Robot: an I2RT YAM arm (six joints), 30 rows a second.
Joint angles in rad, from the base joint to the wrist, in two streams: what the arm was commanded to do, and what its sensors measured. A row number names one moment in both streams.
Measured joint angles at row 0: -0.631, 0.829, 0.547, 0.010, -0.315, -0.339
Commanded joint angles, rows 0 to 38: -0.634, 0.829, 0.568, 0.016, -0.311, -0.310; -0.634, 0.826, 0.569, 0.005, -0.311, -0.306; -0.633, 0.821, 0.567, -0.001, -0.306, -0.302; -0.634, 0.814, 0.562, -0.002, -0.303, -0.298; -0.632, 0.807, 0.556, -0.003, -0.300, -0.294; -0.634, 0.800, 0.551, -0.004, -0.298, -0.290; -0.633, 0.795, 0.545, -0.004, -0.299, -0.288; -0.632, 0.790, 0.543, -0.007, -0.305, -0.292; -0.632, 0.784, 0.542, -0.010, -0.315, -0.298; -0.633, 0.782, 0.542, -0.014, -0.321, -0.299; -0.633, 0.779, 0.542, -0.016, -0.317, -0.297; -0.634, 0.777, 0.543, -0.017, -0.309, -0.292; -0.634, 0.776, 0.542, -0.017, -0.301, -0.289; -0.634, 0.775, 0.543, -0.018, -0.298, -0.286; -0.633, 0.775, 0.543, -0.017, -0.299, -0.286; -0.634, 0.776, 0.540, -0.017, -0.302, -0.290; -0.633, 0.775, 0.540, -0.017, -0.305, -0.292; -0.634, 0.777, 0.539, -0.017, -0.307, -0.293; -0.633, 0.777, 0.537, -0.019, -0.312, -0.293; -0.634, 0.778, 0.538, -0.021, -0.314, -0.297; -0.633, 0.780, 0.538, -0.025, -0.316, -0.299; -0.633, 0.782, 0.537, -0.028, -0.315, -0.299; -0.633, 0.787, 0.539, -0.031, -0.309, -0.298; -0.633, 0.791, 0.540, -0.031, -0.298, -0.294; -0.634, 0.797, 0.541, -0.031, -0.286, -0.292; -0.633, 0.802, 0.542, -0.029, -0.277, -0.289; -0.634, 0.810, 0.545, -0.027, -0.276, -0.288; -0.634, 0.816, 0.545, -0.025, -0.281, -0.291; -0.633, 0.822, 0.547, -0.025, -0.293, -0.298; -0.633, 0.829, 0.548, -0.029, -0.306, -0.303; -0.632, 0.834, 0.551, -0.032, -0.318, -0.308; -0.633, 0.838, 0.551, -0.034, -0.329, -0.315; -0.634, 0.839, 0.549, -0.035, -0.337, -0.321; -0.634, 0.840, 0.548, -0.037, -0.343, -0.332; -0.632, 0.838, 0.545, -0.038, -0.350, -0.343; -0.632, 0.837, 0.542, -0.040, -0.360, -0.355; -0.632, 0.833, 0.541, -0.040, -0.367, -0.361; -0.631, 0.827, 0.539, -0.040, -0.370, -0.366; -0.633, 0.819, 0.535, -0.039, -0.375, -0.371
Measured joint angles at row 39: -0.632, 0.831, 0.540, -0.037, -0.342, -0.342
